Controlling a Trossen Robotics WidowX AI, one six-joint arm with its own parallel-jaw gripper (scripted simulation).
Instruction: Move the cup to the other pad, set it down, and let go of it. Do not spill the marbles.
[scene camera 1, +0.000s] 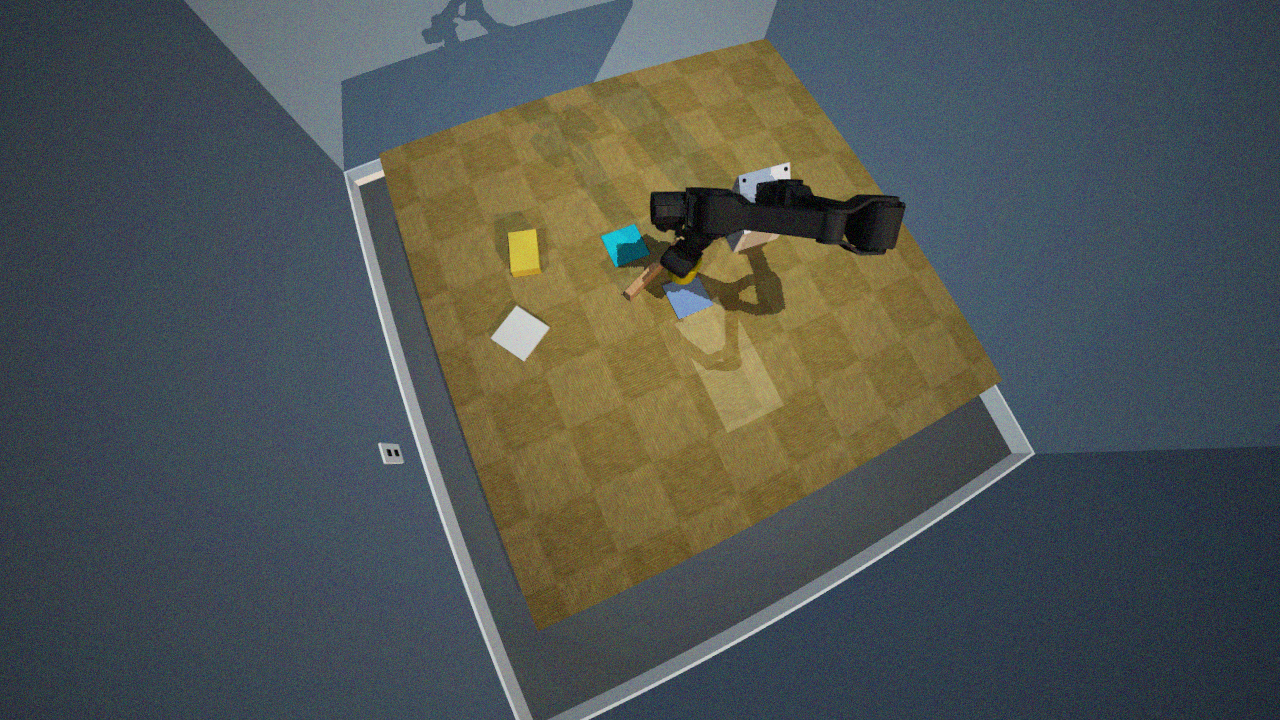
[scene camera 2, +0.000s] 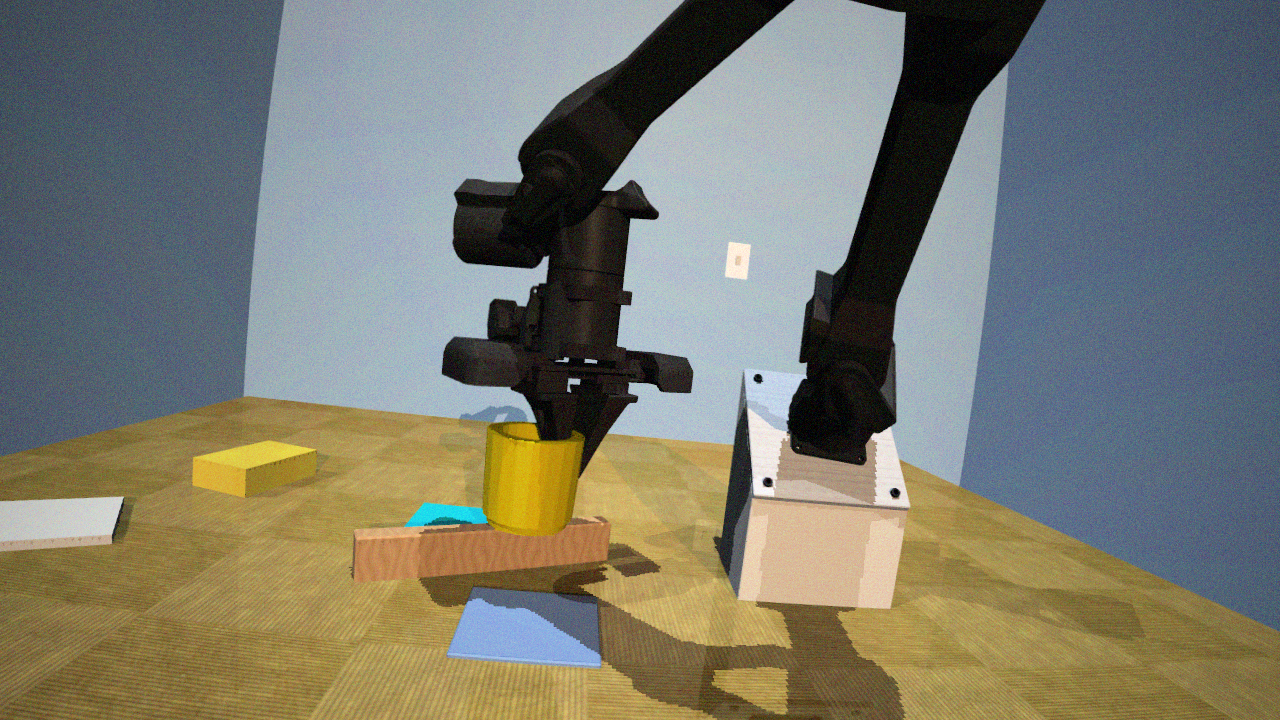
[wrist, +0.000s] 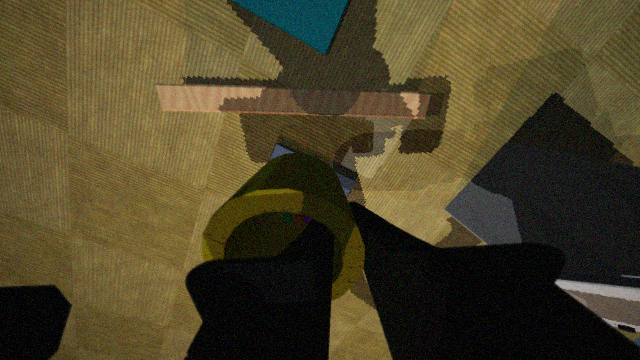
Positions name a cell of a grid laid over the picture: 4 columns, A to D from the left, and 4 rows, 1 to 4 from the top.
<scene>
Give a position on a wooden bar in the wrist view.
At B2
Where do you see a white tile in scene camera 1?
B2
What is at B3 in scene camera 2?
My gripper.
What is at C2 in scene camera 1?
My gripper.
</scene>
